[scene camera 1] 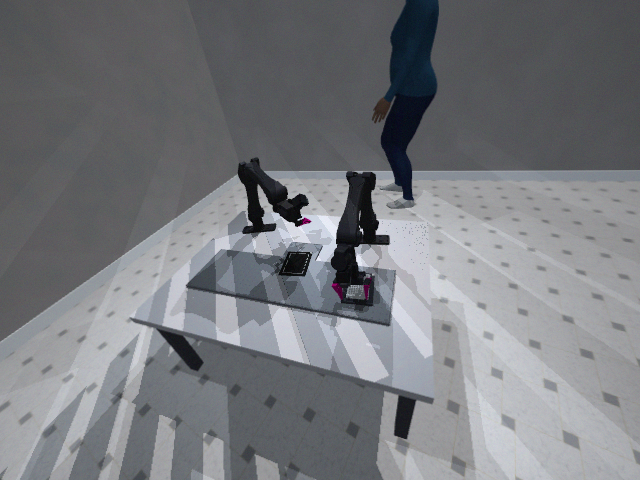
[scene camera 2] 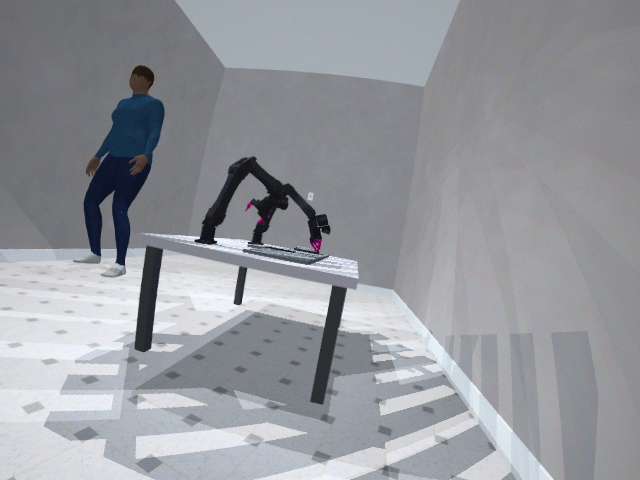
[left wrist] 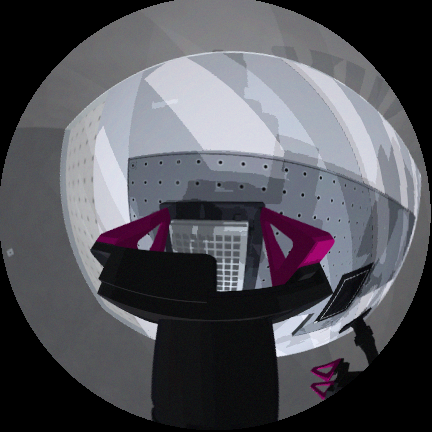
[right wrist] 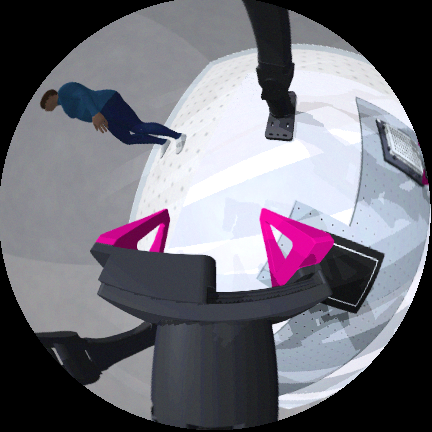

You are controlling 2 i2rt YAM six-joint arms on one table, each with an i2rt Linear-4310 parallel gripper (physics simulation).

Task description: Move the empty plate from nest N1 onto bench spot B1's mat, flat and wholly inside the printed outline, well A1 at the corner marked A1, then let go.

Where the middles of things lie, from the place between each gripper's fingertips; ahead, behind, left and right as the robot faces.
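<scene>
Well plate (left wrist: 226,240) visible to me, 8 cm behind my left hand. My right hand is now 300 mm short of the plate, 310 mm to the right of it and 140 mm above it.
</scene>
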